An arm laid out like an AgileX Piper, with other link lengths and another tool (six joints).
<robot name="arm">
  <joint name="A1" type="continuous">
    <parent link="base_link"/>
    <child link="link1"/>
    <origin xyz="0 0 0.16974"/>
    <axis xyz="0 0 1"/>
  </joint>
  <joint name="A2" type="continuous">
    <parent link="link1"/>
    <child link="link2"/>
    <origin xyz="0 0 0" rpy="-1.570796 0 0"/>
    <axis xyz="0 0 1"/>
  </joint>
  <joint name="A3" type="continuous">
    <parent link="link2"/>
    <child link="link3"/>
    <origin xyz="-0.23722 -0.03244 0" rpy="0 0 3.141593"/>
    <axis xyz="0 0 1"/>
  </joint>
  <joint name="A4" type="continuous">
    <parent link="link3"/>
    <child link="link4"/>
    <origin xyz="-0.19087 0.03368 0" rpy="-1.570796 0 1.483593"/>
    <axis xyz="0 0 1"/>
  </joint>
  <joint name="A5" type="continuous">
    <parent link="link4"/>
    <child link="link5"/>
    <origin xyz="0 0 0" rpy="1.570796 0 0"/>
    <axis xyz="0 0 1"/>
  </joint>
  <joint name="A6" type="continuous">
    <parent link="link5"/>
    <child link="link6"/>
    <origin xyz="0 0.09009 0" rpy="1.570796 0 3.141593"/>
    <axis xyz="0 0 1"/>
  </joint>
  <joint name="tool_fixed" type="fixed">
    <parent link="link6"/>
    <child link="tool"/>
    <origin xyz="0.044 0.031 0.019" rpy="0 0.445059 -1.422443"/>
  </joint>
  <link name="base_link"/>
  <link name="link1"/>
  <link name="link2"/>
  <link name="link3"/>
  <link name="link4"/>
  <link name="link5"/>
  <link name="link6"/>
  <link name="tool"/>
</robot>
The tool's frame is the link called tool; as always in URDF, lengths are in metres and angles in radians. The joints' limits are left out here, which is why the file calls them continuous.
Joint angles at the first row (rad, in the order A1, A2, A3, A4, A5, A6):
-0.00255 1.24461 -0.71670 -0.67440 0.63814 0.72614
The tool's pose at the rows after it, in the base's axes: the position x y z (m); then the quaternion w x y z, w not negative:
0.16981, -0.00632, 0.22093, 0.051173, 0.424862, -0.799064, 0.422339
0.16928, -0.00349, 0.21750, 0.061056, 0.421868, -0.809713, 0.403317
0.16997, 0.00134, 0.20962, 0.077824, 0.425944, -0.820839, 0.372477
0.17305, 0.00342, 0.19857, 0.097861, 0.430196, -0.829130, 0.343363
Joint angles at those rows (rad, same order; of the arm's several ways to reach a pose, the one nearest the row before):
-0.00254 1.24460 -0.71668 -0.67249 0.64282 0.72617
-0.00258 1.26201 -0.71672 -0.63438 0.65669 0.72609
-0.00253 1.30661 -0.71671 -0.57409 0.66373 0.71221
-0.01538 1.37255 -0.71668 -0.52842 0.65172 0.69907

